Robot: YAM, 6 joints.
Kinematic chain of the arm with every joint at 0, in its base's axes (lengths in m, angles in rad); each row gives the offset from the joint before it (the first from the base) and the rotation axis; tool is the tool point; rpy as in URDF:
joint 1: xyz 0 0 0.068 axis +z
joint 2: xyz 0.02 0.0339 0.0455 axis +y
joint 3: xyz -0.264 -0.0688 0 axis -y
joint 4: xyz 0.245 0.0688 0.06 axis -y
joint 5: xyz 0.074 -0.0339 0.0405 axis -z
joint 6: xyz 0.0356 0 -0.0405 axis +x
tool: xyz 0 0 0 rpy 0 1.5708 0
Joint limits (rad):
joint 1: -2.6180..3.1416
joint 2: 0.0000..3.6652
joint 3: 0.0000..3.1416
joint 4: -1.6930..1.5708
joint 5: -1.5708..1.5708
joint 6: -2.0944..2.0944
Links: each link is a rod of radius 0.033 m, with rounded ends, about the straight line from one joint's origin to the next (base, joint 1, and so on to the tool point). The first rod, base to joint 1, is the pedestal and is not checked.
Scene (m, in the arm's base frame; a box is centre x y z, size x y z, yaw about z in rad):
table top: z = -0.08
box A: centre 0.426 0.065 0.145 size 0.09 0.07 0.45 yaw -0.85
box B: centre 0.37 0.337 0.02 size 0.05 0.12 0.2 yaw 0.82
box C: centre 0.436 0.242 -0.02 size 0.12 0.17 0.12 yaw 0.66
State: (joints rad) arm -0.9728 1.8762 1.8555 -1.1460 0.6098 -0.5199
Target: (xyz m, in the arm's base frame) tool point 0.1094 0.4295 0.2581
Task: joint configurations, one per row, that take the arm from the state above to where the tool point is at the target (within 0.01 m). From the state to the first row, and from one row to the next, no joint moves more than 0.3 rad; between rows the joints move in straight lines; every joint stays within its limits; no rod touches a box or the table.
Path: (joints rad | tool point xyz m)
1: -0.6824 1.9109 2.0114 -1.0058 0.5750 -0.5199 | 0.3059 -0.2736 0.3649
2: -0.3920 1.9456 2.1672 -0.8655 0.5402 -0.5199 | 0.3868 -0.1797 0.4088
3: -0.1015 1.9802 2.3231 -0.7253 0.5054 -0.5199 | 0.4292 -0.0610 0.4553
4: 0.1889 2.0149 2.4789 -0.5850 0.4706 -0.5199 | 0.4260 0.0650 0.5024
5: 0.4804 2.0362 2.3401 -0.6962 0.4613 -0.5199 | 0.4083 0.1949 0.4395
6: 0.7720 2.0575 2.2013 -0.8073 0.4519 -0.5199 | 0.3411 0.3104 0.3760
7: 1.0636 2.0788 2.0625 -0.9185 0.4426 -0.5199 | 0.2355 0.3924 0.3147
8: 1.3551 2.1002 1.9237 -1.0296 0.4333 -0.5199 | 0.1094 0.4295 0.2581

